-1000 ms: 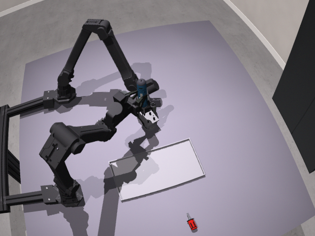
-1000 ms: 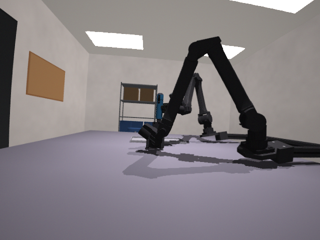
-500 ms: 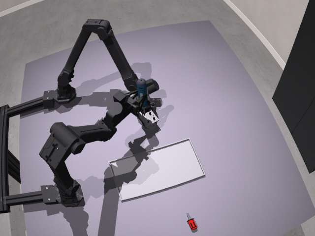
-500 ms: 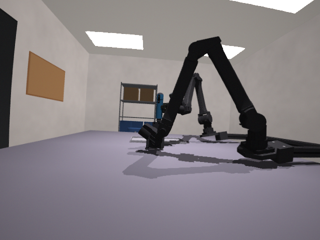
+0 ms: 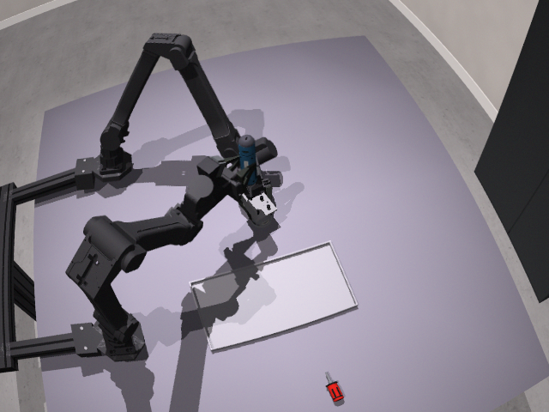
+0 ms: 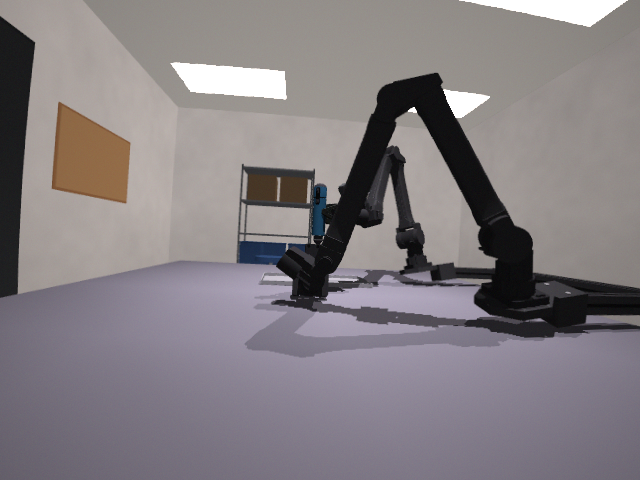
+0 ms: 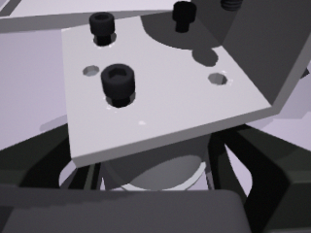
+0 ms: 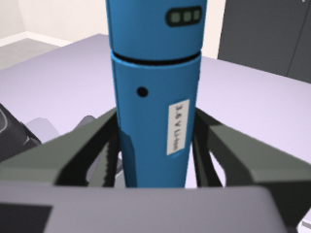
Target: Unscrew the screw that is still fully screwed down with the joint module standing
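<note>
The joint module body is 1 cm above my left hand. The rest, counted from my left hand: white tray: 26 cm to the right, 2 cm below, 2 cm behind; white bracket: 5 cm above; red hand screwdriver: 57 cm to the right, 8 cm ahead, 1 cm below.
</note>
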